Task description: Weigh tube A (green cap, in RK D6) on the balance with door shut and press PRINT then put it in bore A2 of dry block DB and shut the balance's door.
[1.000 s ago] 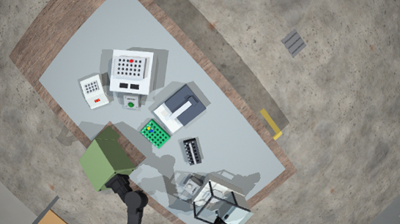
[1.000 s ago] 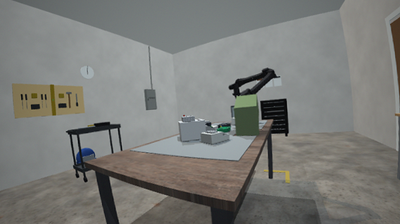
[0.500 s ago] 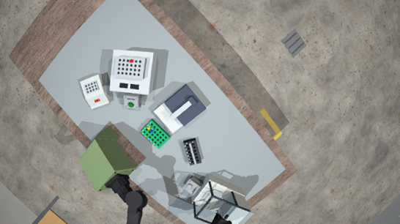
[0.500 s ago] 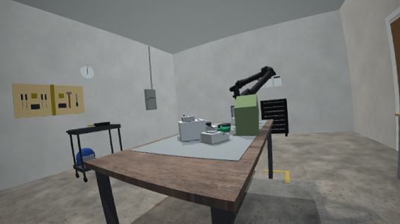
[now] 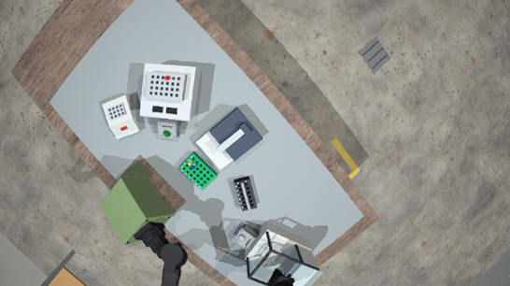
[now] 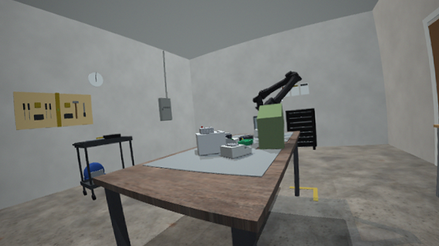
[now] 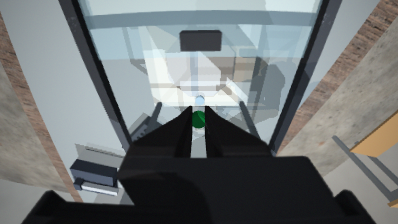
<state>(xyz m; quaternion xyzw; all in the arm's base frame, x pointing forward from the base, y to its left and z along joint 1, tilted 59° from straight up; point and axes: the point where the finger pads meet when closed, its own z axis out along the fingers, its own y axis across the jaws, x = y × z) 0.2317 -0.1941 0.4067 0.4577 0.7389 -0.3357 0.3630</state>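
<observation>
Right now the balance pan is 14 cm below my hand. Round my hand: sliding door 3 cm ahead, 8 cm to the right; then green-capped tube 2 cm below; then white print key 5 cm behind, 14 cm to the left, 15 cm below.
</observation>
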